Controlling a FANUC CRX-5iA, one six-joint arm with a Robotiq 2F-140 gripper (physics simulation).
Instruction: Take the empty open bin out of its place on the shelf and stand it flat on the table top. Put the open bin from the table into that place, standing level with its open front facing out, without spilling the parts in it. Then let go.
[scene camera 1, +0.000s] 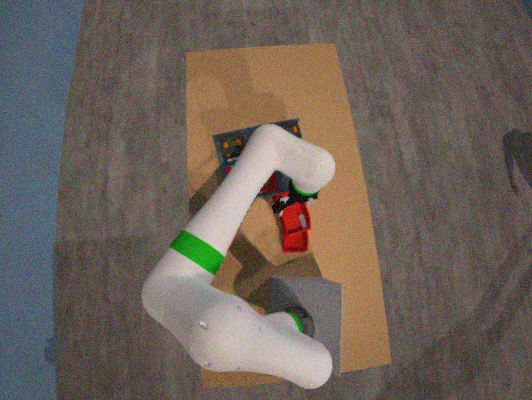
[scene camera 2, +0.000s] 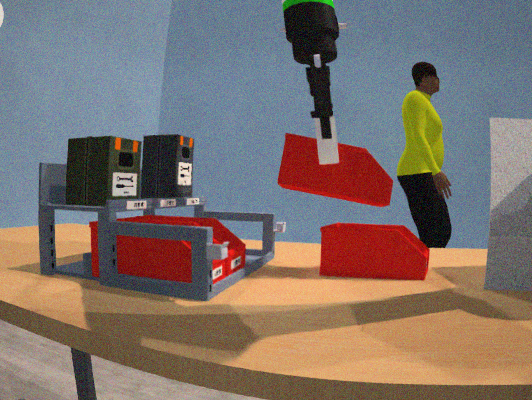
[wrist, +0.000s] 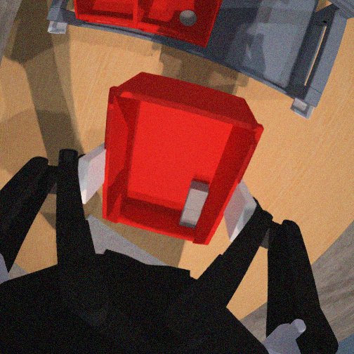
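Where they show: gripper, fingertip midpoint: (scene camera 1: 291, 209) (scene camera 2: 328, 167); arm's base, origin of the base link: (scene camera 1: 297, 326).
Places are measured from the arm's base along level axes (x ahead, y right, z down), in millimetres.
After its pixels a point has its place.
My gripper (scene camera 1: 296, 202) {x 442, y -18, z -2 mm} (scene camera 2: 327, 142) (wrist: 170, 168) is shut on the sides of the red open bin with parts (scene camera 1: 295, 218) {x 411, y 3, z 44 mm} (scene camera 2: 335, 172) {x 417, y -63, z 7 mm} (wrist: 175, 145), holding it in the air. It is tilted, with its low open front down and away from the shelf. A grey block (scene camera 1: 302, 221) {x 398, y 30, z 34 mm} (wrist: 195, 202) lies inside near that front. The empty red open bin (scene camera 1: 295, 243) {x 315, y 19, z 160 mm} (scene camera 2: 372, 252) {x 360, y -40, z 123 mm} stands flat on the table below; it does not show in the wrist view. The grey-blue shelf (scene camera 1: 217, 145) {x 731, y -330, z 61 mm} (scene camera 2: 201, 265) {x 497, y -284, z 121 mm} (wrist: 312, 95) has a vacant lower place at the right in the wrist view.
Red bins (scene camera 2: 155, 257) {x 571, y -278, z 121 mm} (wrist: 172, 20) occupy the shelf beside the vacant place. A green case (scene camera 2: 90, 170) {x 679, y -299, z 13 mm} and a dark case (scene camera 2: 167, 167) {x 721, y -64, z 0 mm} stand on its upper level. A grey block-shaped base (scene camera 1: 325, 300) {x 106, y 89, z -75 mm} (scene camera 2: 510, 215) {x 137, y -61, z 59 mm} stands on the table (scene camera 2: 300, 325) {x 361, y -318, z 163 mm}. A person (scene camera 2: 422, 135) stands behind the table.
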